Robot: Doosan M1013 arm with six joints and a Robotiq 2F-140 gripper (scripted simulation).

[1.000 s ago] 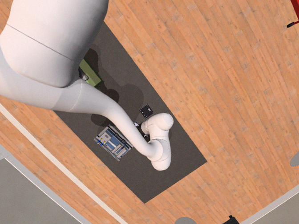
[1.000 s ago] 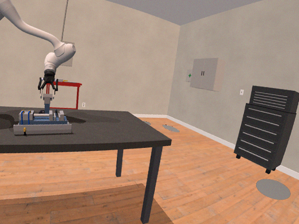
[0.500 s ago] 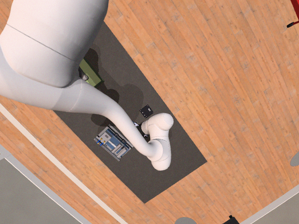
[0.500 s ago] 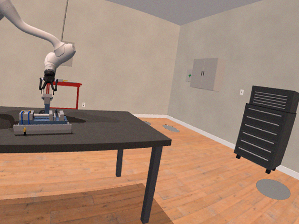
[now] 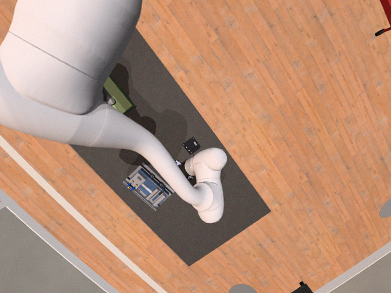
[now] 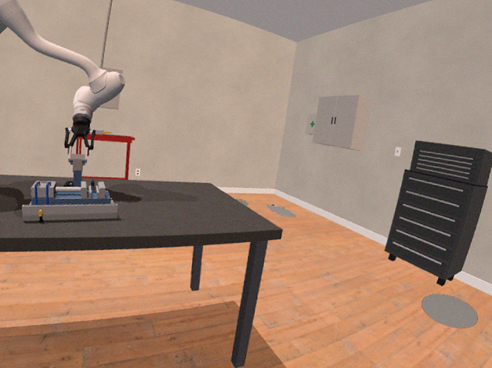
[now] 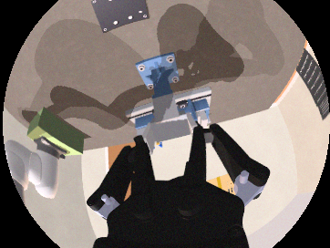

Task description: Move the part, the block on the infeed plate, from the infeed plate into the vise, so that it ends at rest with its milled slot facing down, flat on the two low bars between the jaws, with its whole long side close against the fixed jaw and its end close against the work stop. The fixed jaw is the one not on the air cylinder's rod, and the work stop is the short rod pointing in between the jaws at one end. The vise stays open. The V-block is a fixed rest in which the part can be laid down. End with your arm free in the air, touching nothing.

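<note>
The part is 20 mm to the right of my hand and 20 mm below it. From my hand the other things lie so: black infeed plate (40 mm behind, 180 mm to the left, 170 mm below).
</note>
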